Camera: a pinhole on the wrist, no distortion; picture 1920 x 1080 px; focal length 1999.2 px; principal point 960.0 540.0 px. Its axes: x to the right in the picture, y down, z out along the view. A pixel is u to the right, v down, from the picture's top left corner.
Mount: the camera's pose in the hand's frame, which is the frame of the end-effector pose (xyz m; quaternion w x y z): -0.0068 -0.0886 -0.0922 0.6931 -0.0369 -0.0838 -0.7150
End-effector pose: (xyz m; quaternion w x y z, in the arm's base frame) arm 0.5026 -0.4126 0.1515 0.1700 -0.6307 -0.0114 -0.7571
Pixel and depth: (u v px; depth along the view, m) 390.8 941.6 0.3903
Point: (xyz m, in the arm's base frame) 0.7830 -0.4411 0.2400
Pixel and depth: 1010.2 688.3 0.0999
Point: 0.4899 -0.3397 0.1620
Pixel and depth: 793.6 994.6 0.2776
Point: 0.6637 -0.3614 0.2302
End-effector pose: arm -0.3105 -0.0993 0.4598 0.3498 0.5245 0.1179 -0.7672
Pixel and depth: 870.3 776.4 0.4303
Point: -0.5515 -0.2899 0.5846
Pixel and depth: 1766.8 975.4 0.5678
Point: -0.8416 -0.2500 0.5714
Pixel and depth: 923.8 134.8 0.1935
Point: -0.4008 -0.0901 0.5418
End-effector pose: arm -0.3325 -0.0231 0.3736 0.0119 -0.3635 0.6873 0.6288
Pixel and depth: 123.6 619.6 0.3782
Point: -0.5048 0.1962 0.4378
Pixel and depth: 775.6 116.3 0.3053
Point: -0.3506 0.1943 0.3685
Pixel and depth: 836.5 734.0 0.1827
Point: -0.3465 0.0553 0.3157
